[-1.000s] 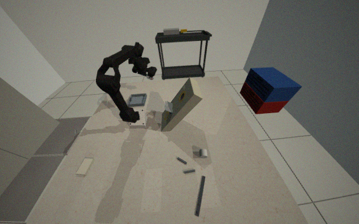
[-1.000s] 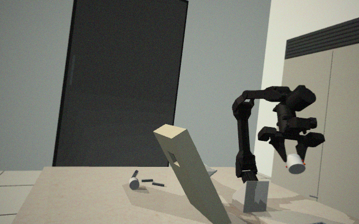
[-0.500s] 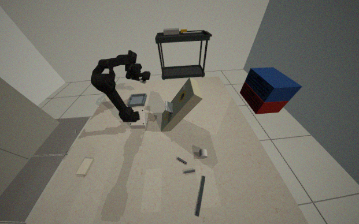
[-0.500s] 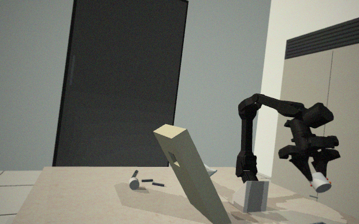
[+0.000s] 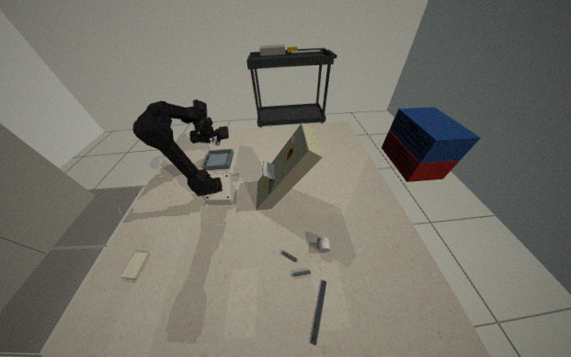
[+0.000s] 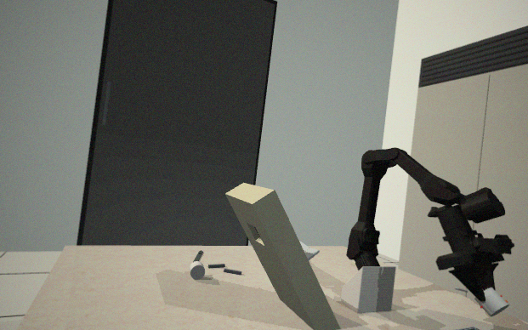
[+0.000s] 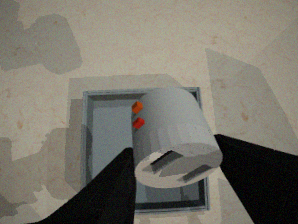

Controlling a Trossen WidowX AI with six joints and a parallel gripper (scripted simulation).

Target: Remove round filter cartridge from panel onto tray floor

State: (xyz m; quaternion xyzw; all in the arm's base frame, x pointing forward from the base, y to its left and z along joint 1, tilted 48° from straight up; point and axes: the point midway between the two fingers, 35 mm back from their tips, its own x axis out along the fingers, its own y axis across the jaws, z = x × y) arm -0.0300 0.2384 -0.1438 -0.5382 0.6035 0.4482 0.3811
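The grey round filter cartridge is right at my gripper tip. The rest, counted from my gripper tip: shallow blue-grey bin: 20 mm behind, 130 mm below; service panel: 360 mm ahead, 290 mm to the right, 20 mm above.
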